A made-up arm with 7 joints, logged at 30 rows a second.
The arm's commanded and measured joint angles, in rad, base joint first. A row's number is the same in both.
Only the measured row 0 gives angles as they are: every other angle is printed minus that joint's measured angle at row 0.
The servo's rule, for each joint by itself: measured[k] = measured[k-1] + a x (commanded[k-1-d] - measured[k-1]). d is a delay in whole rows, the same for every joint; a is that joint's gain. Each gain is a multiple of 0.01, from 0.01 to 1. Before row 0 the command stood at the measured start. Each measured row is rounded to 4 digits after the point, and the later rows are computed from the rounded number. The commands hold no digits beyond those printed.
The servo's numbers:
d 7
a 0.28 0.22 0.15 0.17 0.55 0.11 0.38
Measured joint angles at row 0: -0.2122, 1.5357, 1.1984, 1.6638, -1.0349, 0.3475, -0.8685
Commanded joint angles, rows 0 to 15: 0.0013, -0.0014, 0.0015, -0.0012, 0.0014, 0.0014, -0.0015; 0.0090, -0.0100, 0.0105, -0.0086, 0.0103, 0.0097, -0.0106; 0.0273, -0.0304, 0.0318, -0.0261, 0.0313, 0.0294, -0.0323; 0.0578, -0.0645, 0.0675, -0.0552, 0.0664, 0.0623, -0.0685; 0.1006, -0.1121, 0.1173, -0.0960, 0.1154, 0.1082, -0.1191; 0.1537, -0.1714, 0.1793, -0.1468, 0.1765, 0.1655, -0.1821; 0.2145, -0.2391, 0.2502, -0.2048, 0.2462, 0.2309, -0.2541; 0.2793, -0.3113, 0.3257, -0.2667, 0.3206, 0.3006, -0.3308; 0.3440, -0.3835, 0.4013, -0.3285, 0.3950, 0.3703, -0.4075; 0.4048, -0.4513, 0.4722, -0.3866, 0.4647, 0.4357, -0.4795; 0.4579, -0.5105, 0.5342, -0.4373, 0.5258, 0.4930, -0.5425; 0.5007, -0.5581, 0.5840, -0.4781, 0.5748, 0.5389, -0.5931; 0.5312, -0.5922, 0.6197, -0.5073, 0.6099, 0.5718, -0.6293; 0.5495, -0.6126, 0.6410, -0.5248, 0.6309, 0.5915, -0.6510; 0.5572, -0.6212, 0.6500, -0.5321, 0.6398, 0.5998, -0.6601; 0.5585, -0.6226, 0.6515, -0.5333, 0.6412, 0.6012, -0.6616
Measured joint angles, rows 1 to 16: 0.0000, 0.0000, 0.0000, 0.0000, 0.0000, 0.0000, 0.0000; 0.0000, 0.0000, 0.0000, 0.0000, 0.0000, 0.0000, 0.0000; 0.0000, 0.0000, 0.0000, 0.0000, 0.0000, 0.0000, 0.0000; 0.0000, 0.0000, 0.0000, 0.0000, 0.0000, 0.0000, 0.0000; 0.0000, 0.0000, 0.0000, 0.0000, 0.0000, 0.0000, 0.0000; 0.0000, 0.0000, 0.0000, 0.0000, 0.0000, 0.0000, 0.0000; 0.0000, 0.0000, 0.0000, 0.0000, 0.0000, 0.0000, 0.0000; 0.0004, -0.0003, 0.0002, -0.0002, 0.0008, 0.0002, -0.0006; 0.0028, -0.0024, 0.0017, -0.0016, 0.0060, 0.0012, -0.0044; 0.0097, -0.0086, 0.0062, -0.0058, 0.0199, 0.0043, -0.0150; 0.0232, -0.0209, 0.0154, -0.0142, 0.0455, 0.0107, -0.0353; 0.0449, -0.0410, 0.0307, -0.0281, 0.0839, 0.0214, -0.0671; 0.0754, -0.0697, 0.0530, -0.0483, 0.1348, 0.0373, -0.1108; 0.1143, -0.1070, 0.0826, -0.0749, 0.1961, 0.0586, -0.1653; 0.1605, -0.1519, 0.1191, -0.1075, 0.2646, 0.0852, -0.2282; 0.2119, -0.2029, 0.1614, -0.1451, 0.3363, 0.1166, -0.2963
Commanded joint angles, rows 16 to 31: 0.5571, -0.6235, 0.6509, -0.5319, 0.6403, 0.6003, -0.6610; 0.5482, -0.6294, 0.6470, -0.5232, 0.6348, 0.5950, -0.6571; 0.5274, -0.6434, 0.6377, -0.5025, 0.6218, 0.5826, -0.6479; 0.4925, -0.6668, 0.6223, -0.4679, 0.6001, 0.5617, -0.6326; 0.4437, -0.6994, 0.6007, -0.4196, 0.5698, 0.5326, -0.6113; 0.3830, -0.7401, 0.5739, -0.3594, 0.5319, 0.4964, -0.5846; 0.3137, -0.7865, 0.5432, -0.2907, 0.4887, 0.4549, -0.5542; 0.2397, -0.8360, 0.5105, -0.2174, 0.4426, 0.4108, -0.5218; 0.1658, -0.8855, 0.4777, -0.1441, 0.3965, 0.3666, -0.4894; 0.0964, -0.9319, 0.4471, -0.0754, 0.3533, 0.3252, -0.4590; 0.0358, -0.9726, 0.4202, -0.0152, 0.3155, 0.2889, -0.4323; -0.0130, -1.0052, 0.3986, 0.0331, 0.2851, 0.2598, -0.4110; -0.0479, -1.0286, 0.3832, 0.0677, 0.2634, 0.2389, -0.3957; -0.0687, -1.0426, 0.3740, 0.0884, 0.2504, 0.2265, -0.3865; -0.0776, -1.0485, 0.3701, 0.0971, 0.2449, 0.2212, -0.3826; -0.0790, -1.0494, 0.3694, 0.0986, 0.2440, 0.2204, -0.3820
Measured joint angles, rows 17 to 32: 0.2659, -0.2575, 0.2080, -0.1862, 0.4069, 0.1517, -0.3659; 0.3197, -0.3132, 0.2569, -0.2289, 0.4723, 0.1892, -0.4330; 0.3704, -0.3671, 0.3060, -0.2713, 0.5287, 0.2277, -0.4938; 0.4154, -0.4166, 0.3531, -0.3114, 0.5734, 0.2656, -0.5453; 0.4529, -0.4597, 0.3963, -0.3477, 0.6050, 0.3014, -0.5855; 0.4821, -0.4952, 0.4344, -0.3790, 0.6241, 0.3342, -0.6138; 0.5035, -0.5232, 0.4670, -0.4052, 0.6335, 0.3636, -0.6320; 0.5185, -0.5453, 0.4946, -0.4267, 0.6372, 0.3896, -0.6430; 0.5268, -0.5638, 0.5175, -0.4431, 0.6359, 0.4122, -0.6484; 0.5270, -0.5813, 0.5355, -0.4532, 0.6281, 0.4309, -0.6482; 0.5173, -0.6001, 0.5485, -0.4557, 0.6127, 0.4453, -0.6423; 0.4967, -0.6219, 0.5563, -0.4496, 0.5891, 0.4549, -0.6305; 0.4649, -0.6479, 0.5589, -0.4343, 0.5576, 0.4595, -0.6131; 0.4226, -0.6784, 0.5565, -0.4099, 0.5197, 0.4590, -0.5907; 0.3714, -0.7131, 0.5496, -0.3772, 0.4773, 0.4537, -0.5645; 0.3138, -0.7510, 0.5388, -0.3376, 0.4329, 0.4441, -0.5360
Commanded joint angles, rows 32 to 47: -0.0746, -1.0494, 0.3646, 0.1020, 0.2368, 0.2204, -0.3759; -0.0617, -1.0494, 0.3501, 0.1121, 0.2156, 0.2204, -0.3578; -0.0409, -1.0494, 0.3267, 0.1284, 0.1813, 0.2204, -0.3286; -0.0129, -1.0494, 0.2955, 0.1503, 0.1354, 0.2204, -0.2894; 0.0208, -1.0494, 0.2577, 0.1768, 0.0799, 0.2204, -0.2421; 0.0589, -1.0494, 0.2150, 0.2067, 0.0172, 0.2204, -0.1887; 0.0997, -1.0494, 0.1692, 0.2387, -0.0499, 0.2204, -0.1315; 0.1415, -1.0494, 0.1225, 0.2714, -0.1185, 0.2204, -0.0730; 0.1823, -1.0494, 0.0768, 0.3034, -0.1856, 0.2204, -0.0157; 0.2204, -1.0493, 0.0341, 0.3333, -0.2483, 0.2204, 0.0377; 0.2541, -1.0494, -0.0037, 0.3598, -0.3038, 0.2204, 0.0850; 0.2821, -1.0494, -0.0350, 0.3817, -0.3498, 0.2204, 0.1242; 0.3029, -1.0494, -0.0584, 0.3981, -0.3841, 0.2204, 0.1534; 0.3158, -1.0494, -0.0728, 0.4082, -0.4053, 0.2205, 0.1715; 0.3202, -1.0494, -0.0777, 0.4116, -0.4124, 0.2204, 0.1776; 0.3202, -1.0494, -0.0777, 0.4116, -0.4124, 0.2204, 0.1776
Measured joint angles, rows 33 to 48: 0.2529, -0.7908, 0.5250, -0.2930, 0.3891, 0.4310, -0.5067; 0.1921, -0.8308, 0.5093, -0.2458, 0.3486, 0.4154, -0.4784; 0.1347, -0.8692, 0.4927, -0.1984, 0.3137, 0.3983, -0.4528; 0.0836, -0.9043, 0.4763, -0.1532, 0.2860, 0.3808, -0.4311; 0.0410, -0.9347, 0.4610, -0.1121, 0.2664, 0.3638, -0.4142; 0.0078, -0.9597, 0.4474, -0.0765, 0.2546, 0.3481, -0.4022; -0.0165, -0.9794, 0.4357, -0.0467, 0.2488, 0.3341, -0.3945; -0.0328, -0.9948, 0.4250, -0.0214, 0.2422, 0.3216, -0.3874; -0.0409, -1.0068, 0.4138, 0.0013, 0.2276, 0.3105, -0.3762; -0.0409, -1.0162, 0.4007, 0.0229, 0.2021, 0.3006, -0.3581; -0.0331, -1.0235, 0.3849, 0.0446, 0.1654, 0.2918, -0.3320; -0.0180, -1.0292, 0.3658, 0.0671, 0.1184, 0.2839, -0.2978; 0.0035, -1.0336, 0.3432, 0.0908, 0.0627, 0.2769, -0.2563; 0.0304, -1.0371, 0.3171, 0.1159, 0.0008, 0.2707, -0.2089; 0.0615, -1.0398, 0.2879, 0.1423, -0.0648, 0.2652, -0.1573; 0.0953, -1.0419, 0.2562, 0.1697, -0.1312, 0.2603, -0.1035
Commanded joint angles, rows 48 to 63: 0.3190, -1.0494, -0.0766, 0.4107, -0.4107, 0.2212, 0.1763; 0.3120, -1.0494, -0.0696, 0.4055, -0.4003, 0.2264, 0.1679; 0.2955, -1.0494, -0.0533, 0.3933, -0.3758, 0.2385, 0.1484; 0.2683, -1.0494, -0.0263, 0.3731, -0.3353, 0.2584, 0.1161; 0.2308, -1.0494, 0.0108, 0.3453, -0.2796, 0.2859, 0.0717; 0.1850, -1.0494, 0.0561, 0.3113, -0.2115, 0.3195, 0.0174; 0.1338, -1.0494, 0.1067, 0.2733, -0.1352, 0.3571, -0.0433; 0.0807, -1.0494, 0.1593, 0.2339, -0.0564, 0.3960, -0.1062; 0.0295, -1.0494, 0.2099, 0.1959, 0.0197, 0.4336, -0.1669; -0.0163, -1.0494, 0.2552, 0.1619, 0.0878, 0.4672, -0.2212; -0.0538, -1.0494, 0.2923, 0.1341, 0.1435, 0.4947, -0.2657; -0.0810, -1.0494, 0.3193, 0.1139, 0.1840, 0.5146, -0.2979; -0.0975, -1.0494, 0.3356, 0.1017, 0.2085, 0.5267, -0.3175; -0.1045, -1.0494, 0.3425, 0.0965, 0.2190, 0.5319, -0.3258; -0.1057, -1.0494, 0.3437, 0.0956, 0.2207, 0.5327, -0.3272; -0.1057, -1.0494, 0.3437, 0.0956, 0.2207, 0.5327, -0.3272
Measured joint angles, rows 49 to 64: 0.1303, -1.0435, 0.2229, 0.1975, -0.1956, 0.2559, -0.0498; 0.1650, -1.0448, 0.1889, 0.2251, -0.2551, 0.2520, 0.0014; 0.1978, -1.0458, 0.1553, 0.2517, -0.3072, 0.2485, 0.0481; 0.2272, -1.0466, 0.1232, 0.2766, -0.3495, 0.2454, 0.0881; 0.2520, -1.0472, 0.0938, 0.2990, -0.3802, 0.2427, 0.1198; 0.2711, -1.0477, 0.0681, 0.3181, -0.3979, 0.2402, 0.1418; 0.2848, -1.0481, 0.0462, 0.3340, -0.4059, 0.2380, 0.1554; 0.2944, -1.0484, 0.0278, 0.3470, -0.4085, 0.2362, 0.1633; 0.2993, -1.0486, 0.0132, 0.3569, -0.4040, 0.2351, 0.1650; 0.2982, -1.0488, 0.0032, 0.3631, -0.3885, 0.2355, 0.1587; 0.2898, -1.0489, -0.0012, 0.3648, -0.3592, 0.2380, 0.1425; 0.2733, -1.0490, 0.0006, 0.3615, -0.3154, 0.2433, 0.1156; 0.2486, -1.0491, 0.0089, 0.3530, -0.2583, 0.2517, 0.0783; 0.2165, -1.0492, 0.0236, 0.3395, -0.1906, 0.2633, 0.0321; 0.1785, -1.0492, 0.0440, 0.3215, -0.1168, 0.2779, -0.0205; 0.1368, -1.0492, 0.0689, 0.3001, -0.0417, 0.2950, -0.0761
